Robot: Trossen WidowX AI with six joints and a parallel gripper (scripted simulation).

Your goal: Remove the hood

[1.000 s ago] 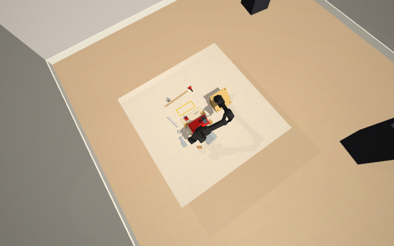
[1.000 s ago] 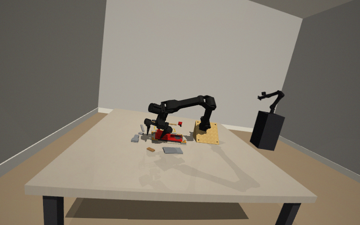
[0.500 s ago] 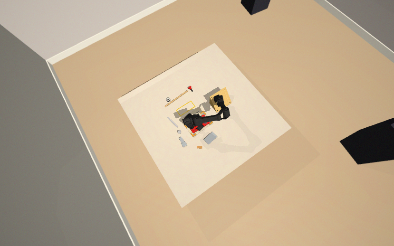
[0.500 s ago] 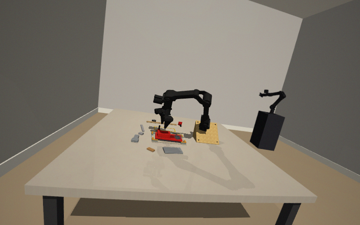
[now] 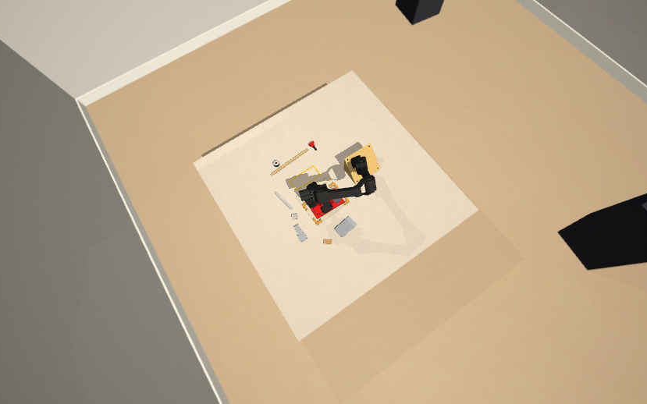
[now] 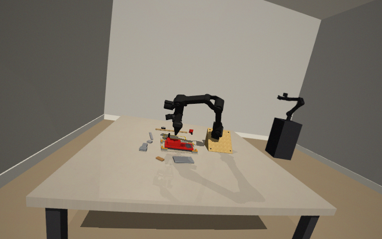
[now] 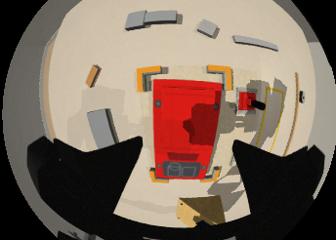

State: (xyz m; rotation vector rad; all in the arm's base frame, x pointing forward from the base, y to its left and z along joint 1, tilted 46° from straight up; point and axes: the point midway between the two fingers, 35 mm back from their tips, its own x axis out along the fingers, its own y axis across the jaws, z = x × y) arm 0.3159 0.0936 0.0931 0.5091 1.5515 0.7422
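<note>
My gripper tip is 6 cm above the red hood. The rest, counted from my gripper tip: small brown block: 6 cm ahead, 21 cm to the left, 10 cm below; then small black wheel: 12 cm ahead, 40 cm to the right, 10 cm below.
</note>
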